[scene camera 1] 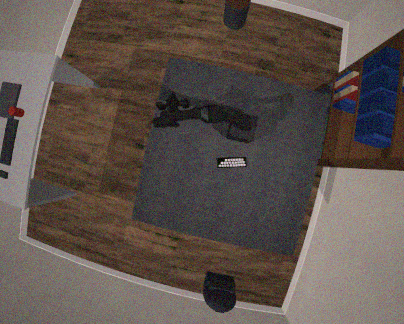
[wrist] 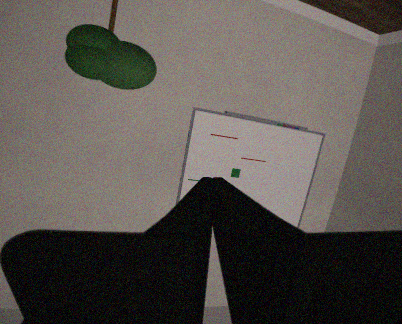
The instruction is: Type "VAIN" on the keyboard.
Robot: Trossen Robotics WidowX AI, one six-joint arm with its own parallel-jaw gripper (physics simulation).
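Seen in the pictures: gripper, between the fingertips: (scene camera 1: 173,91) (wrist: 211,187); arm's base, origin of its link: (scene camera 1: 244,125).
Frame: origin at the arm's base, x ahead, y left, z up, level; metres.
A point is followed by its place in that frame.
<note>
A small black keyboard with white keys (scene camera 1: 232,162) {z -0.150, x 0.243, y 0.035 m} lies flat on the dark grey surface (scene camera 1: 200,195) {z -0.167, x 0.554, y -0.092 m} in the scene view, below the arm's base in the picture. Its letters are too small to read, and it does not show in the wrist view. My gripper (wrist: 211,187) {z 0.136, x -0.003, y -0.461 m} is shut and empty, its fingertips together in front of a wall in the wrist view. In the scene view my black arm (scene camera 1: 215,114) {z 0.323, x 0.088, y -0.177 m} reaches left from its base, with the gripper end over the left edge of the grey surface, away from the keyboard.
In the scene view, a wooden shelf (scene camera 1: 340,145) with blue bins (scene camera 1: 375,127) stands at the right, and dark round-ended objects (scene camera 1: 220,292) (scene camera 1: 235,16) stand at bottom and top. The wrist view shows a whiteboard (wrist: 280,187) and a green leafy shape (wrist: 125,65).
</note>
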